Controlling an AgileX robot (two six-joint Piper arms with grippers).
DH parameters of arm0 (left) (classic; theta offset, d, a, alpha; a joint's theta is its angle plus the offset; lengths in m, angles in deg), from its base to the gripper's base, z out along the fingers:
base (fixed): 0 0 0 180
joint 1: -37.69 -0.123 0 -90
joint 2: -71.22 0 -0.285 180
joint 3: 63.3 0 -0.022 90
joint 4: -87.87 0.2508 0 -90
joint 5: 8.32 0 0.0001 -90
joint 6: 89.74 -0.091 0 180
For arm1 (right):
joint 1: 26.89 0.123 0 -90
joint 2: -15.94 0 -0.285 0
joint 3: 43.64 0 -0.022 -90
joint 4: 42.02 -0.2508 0 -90
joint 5: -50.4 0 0.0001 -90
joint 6: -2.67 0.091 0 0
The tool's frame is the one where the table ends.
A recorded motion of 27 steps. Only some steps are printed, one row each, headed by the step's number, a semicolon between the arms.
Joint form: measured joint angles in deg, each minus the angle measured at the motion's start. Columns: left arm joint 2, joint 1, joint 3, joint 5, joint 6, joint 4; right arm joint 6, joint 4, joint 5, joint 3, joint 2, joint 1.
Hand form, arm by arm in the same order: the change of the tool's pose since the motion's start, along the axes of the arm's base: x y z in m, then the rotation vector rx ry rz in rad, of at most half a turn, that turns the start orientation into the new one. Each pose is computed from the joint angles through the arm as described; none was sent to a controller.
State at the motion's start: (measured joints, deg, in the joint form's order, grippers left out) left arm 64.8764 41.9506 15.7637 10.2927 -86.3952 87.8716; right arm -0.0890 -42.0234 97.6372 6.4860 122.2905 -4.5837
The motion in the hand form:
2: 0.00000 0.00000 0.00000 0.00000 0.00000 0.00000; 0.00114 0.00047 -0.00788 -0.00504 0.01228 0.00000
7: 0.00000 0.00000 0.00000 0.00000 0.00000 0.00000; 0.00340 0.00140 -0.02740 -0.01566 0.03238 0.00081
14: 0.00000 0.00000 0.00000 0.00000 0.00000 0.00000; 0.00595 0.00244 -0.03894 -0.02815 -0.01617 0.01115
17: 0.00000 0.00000 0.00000 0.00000 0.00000 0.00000; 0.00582 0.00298 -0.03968 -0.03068 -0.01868 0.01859
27: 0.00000 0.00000 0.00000 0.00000 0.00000 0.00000; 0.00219 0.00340 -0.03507 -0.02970 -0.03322 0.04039
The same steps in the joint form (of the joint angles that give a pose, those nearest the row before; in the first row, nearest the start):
2: 0.00 0.00 0.00 0.00 0.00 0.00; 0.00 0.00 1.16 0.00 1.92 0.00
7: 0.00 0.00 0.00 0.00 0.00 0.00; -0.13 0.00 4.81 0.00 6.86 0.00
14: 0.00 0.00 0.00 0.00 0.00 0.00; -1.95 0.00 11.27 0.00 11.02 0.00
17: 0.00 0.00 0.00 0.00 0.00 0.00; -2.06 0.40 11.58 0.00 11.26 0.00
27: 0.00 0.00 0.00 0.00 0.00 0.00; -2.05 1.70 11.87 0.78 10.01 0.00

